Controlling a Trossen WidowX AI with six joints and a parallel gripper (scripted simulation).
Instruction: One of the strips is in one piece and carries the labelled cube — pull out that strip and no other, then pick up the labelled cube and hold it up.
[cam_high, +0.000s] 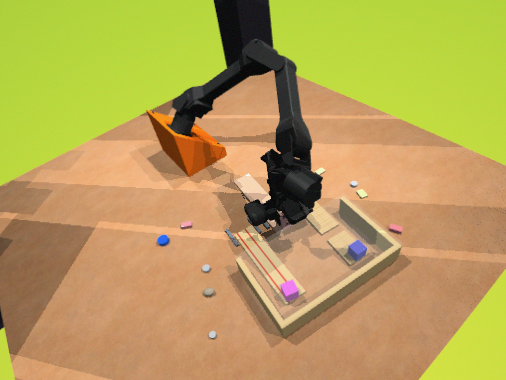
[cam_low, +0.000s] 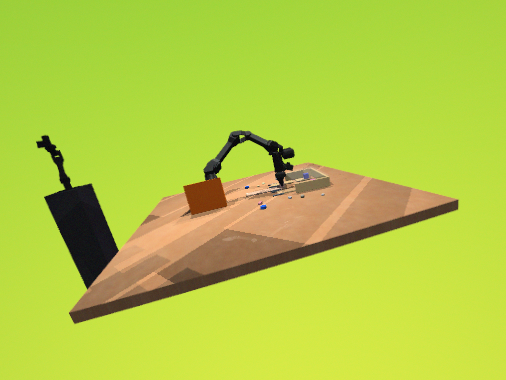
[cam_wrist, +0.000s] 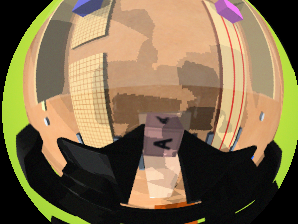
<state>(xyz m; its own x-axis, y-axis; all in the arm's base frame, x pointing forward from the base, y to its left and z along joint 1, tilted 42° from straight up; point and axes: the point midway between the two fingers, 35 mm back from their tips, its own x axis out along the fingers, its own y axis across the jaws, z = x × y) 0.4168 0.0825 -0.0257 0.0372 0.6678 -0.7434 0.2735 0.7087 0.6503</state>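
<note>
Right now my gripper tip is 11 cm past the pale strip, 1 cm to the right of it and 1 cm above it. From my gripper tip the other things lie so: labelled cube: 1 cm above.
</note>
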